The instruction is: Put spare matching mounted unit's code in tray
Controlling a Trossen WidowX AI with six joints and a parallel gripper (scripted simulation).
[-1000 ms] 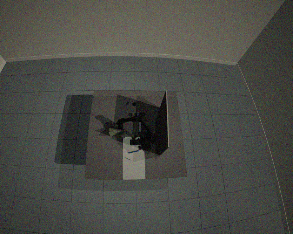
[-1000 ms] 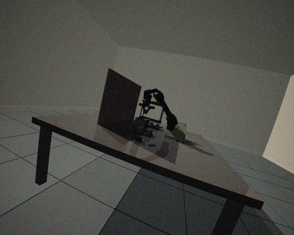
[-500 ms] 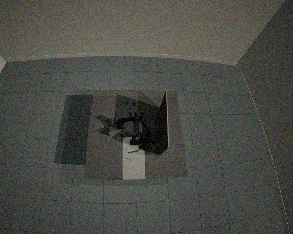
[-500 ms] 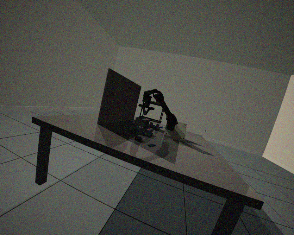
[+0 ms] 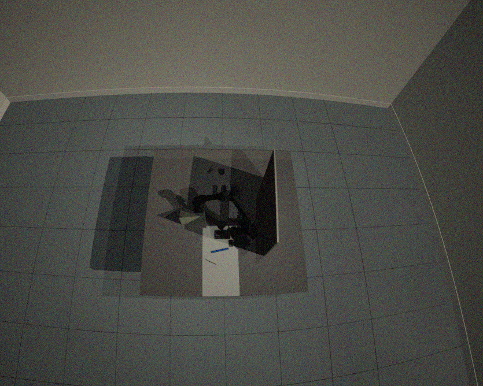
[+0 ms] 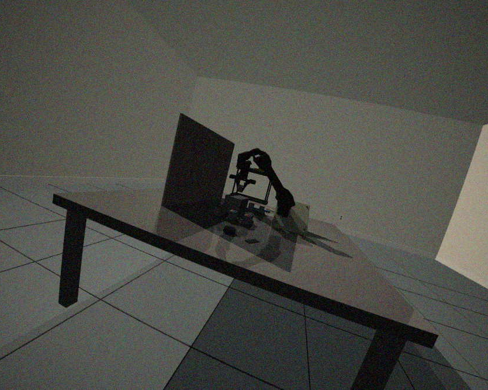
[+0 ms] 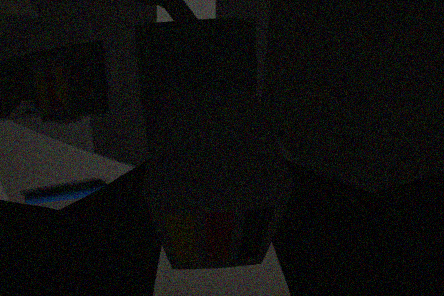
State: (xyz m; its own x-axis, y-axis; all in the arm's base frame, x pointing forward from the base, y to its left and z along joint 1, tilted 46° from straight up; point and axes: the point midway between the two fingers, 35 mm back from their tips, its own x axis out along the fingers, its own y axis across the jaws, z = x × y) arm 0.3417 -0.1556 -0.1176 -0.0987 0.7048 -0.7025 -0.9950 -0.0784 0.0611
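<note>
Right now my gripper tip is 11 cm above the dark tray. Round my gripper tip: tall upright panel 20 cm ahead, 19 cm to the left, 11 cm above; blue pen 17 cm behind, 11 cm below, 10 cm to the right; dark boxy spare 3 cm above.
</note>
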